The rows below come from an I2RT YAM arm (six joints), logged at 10 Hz.
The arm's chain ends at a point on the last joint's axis. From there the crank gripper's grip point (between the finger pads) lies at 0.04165 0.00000 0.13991 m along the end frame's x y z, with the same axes.
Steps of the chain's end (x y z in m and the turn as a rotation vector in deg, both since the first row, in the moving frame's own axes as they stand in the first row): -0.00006, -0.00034, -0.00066, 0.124, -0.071, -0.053; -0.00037, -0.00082, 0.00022, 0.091, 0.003, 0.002; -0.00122, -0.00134, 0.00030, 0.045, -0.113, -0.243; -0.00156, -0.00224, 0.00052, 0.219, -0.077, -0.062; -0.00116, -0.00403, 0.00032, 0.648, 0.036, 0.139; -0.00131, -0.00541, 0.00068, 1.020, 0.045, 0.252; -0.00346, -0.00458, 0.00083, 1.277, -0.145, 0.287; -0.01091, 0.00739, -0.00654, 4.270, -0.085, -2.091; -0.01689, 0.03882, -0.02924, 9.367, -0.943, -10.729
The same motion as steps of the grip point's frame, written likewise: -0.00023, -0.00068, -0.00061, 0.124, -0.071, -0.053; -0.00036, -0.00104, 0.00022, 0.091, 0.003, 0.002; -0.00150, -0.00163, 0.00038, 0.045, -0.113, -0.243; -0.00175, -0.00282, 0.00057, 0.219, -0.077, -0.062; -0.00107, -0.00551, 0.00029, 0.648, 0.036, 0.139; -0.00120, -0.00772, 0.00063, 1.020, 0.045, 0.252; -0.00381, -0.00749, 0.00090, 1.277, -0.145, 0.287; -0.01134, -0.00454, -0.00692, 4.270, -0.085, -2.091; -0.02203, 0.00862, -0.03107, 9.367, -0.943, -10.729
